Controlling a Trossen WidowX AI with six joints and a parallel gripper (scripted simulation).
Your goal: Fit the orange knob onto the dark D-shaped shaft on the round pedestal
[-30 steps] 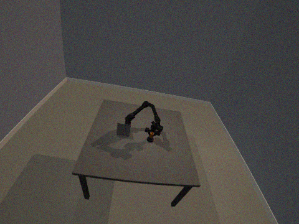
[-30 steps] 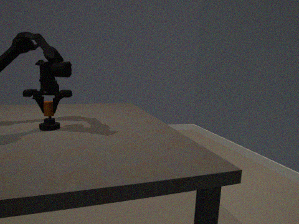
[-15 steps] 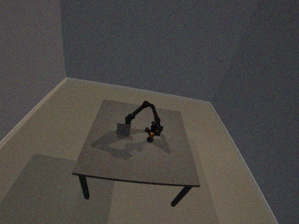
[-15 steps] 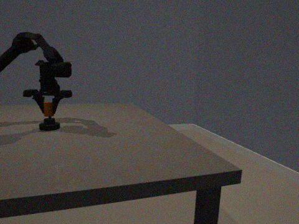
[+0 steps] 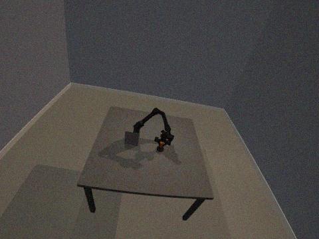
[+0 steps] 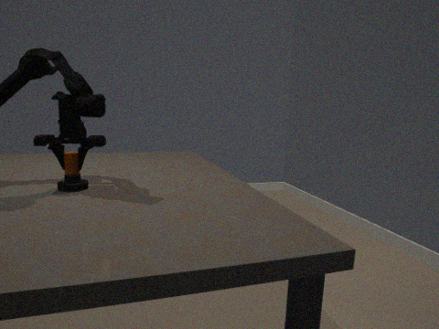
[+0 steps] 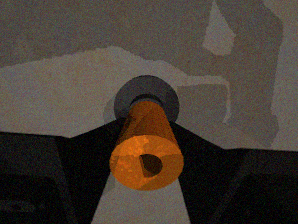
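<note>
Right now my gripper tip is 2 cm below the orange knob. The rest, counted from my gripper tip: dark pedestal 3 cm below.
</note>
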